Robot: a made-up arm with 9 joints. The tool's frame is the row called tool.
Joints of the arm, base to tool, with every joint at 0 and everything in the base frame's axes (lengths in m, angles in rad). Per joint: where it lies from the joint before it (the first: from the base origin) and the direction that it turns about. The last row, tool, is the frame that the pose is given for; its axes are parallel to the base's.
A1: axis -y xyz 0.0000 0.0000 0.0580
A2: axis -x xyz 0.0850 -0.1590 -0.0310
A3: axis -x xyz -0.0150 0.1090 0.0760
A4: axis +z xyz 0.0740 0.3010 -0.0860
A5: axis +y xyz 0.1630 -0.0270 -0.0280
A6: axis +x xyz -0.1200 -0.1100 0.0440
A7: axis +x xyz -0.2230 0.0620 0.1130
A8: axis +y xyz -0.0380 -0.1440 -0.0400
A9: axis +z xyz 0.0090 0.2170 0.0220
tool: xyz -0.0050 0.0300 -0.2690
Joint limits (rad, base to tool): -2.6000..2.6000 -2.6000..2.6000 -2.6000..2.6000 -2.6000..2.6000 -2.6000..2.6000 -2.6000..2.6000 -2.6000..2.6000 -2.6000..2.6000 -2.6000..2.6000
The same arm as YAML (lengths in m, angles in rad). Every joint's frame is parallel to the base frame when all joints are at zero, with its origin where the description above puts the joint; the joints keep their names.
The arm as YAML. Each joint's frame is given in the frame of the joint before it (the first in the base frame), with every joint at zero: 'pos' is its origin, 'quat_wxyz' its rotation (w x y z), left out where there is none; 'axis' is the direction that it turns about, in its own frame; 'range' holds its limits. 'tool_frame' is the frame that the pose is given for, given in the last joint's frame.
length_unit: m
angle_unit: rad
joints:
  - joint: A1
    pos: [0.0, 0.0, 0.058]
    axis: [0.0, -1.0, 0.0]
    range: [-2.6, 2.6]
  - joint: A2
    pos: [0.085, -0.159, -0.031]
    axis: [-1.0, 0.0, 0.0]
    range: [-2.6, 2.6]
  - joint: A3
    pos: [-0.015, 0.109, 0.076]
    axis: [-1.0, 0.0, 0.0]
    range: [-2.6, 2.6]
  - joint: A4
    pos: [0.074, 0.301, -0.086]
    axis: [0.0, 0.0, 1.0]
    range: [-2.6, 2.6]
  - joint: A5
    pos: [0.163, -0.027, -0.028]
    axis: [0.0, 1.0, 0.0]
    range: [-2.6, 2.6]
  - joint: A6
    pos: [-0.12, -0.11, 0.044]
    axis: [1.0, 0.0, 0.0]
    range: [-2.6, 2.6]
  - joint: A7
    pos: [-0.223, 0.062, 0.113]
    axis: [1.0, 0.0, 0.0]
    range: [-2.6, 2.6]
  - joint: A8
    pos: [-0.038, -0.144, -0.04]
    axis: [0.0, 1.0, 0.0]
    range: [-2.6, 2.6]
  - joint: A9
    pos: [0.009, 0.217, 0.022]
    axis: [0.0, 0.0, 1.0]
    range: [-2.6, 2.6]
tool_frame:
  pos: [-0.005, 0.03, -0.269]

